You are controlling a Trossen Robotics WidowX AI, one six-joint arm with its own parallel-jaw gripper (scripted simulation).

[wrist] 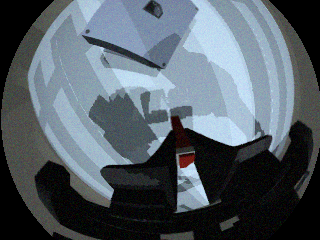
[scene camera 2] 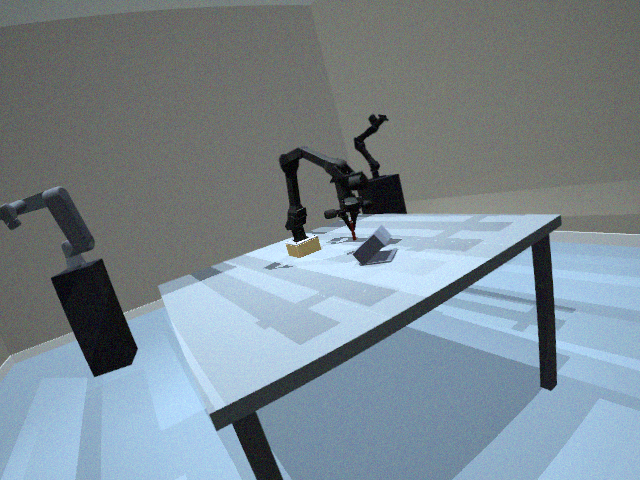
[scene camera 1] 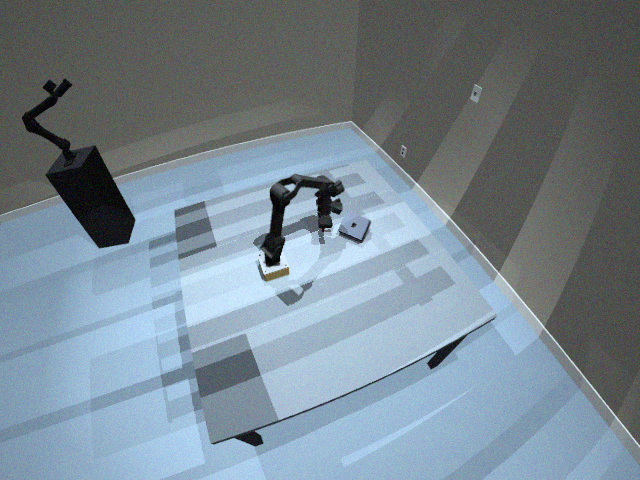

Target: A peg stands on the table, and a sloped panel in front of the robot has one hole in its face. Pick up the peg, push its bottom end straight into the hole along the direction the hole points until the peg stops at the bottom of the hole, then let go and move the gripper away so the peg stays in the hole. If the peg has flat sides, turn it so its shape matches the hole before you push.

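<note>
A red peg is in my gripper, and I am carrying it. The gripper itself is visible to me in the wrist view as well. There is also a sloped panel that I can see.
</note>
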